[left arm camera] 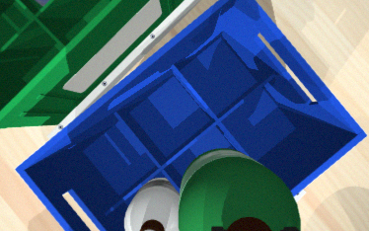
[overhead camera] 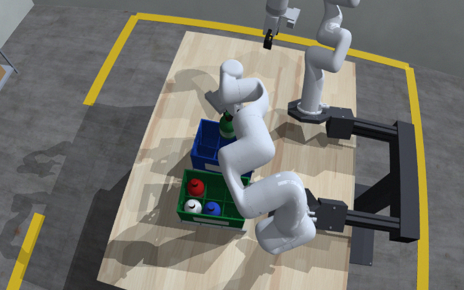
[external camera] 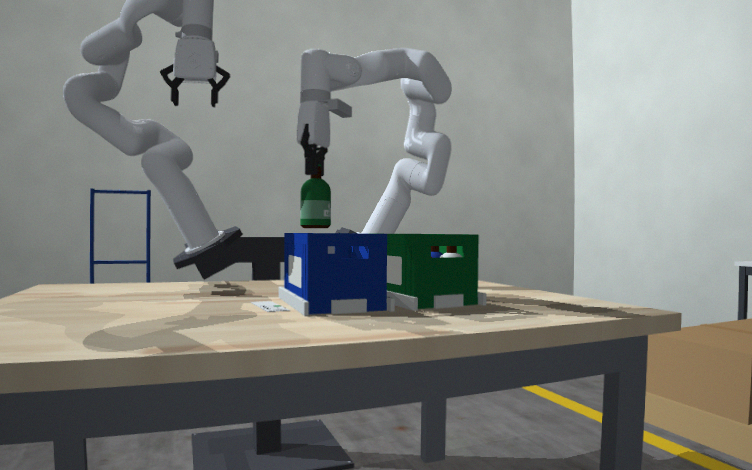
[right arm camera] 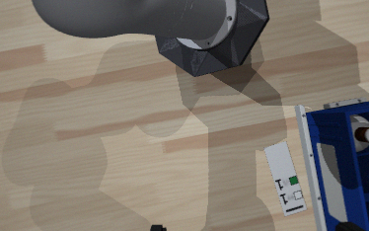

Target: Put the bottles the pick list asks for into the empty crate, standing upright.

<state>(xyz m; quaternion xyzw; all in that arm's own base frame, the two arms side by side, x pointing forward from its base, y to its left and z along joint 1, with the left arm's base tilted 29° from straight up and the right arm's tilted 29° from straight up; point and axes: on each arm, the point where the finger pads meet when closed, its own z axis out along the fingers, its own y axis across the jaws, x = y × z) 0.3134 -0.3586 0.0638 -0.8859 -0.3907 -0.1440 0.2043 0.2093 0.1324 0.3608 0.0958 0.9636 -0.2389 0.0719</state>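
Note:
Right now the green bottle is 7 cm below my left hand. Round my left hand: red bottle 25 cm to the left, 25 cm below, 9 cm ahead; then blue crate 25 cm below, 4 cm to the left; then pick list 34 cm below, 11 cm to the right.

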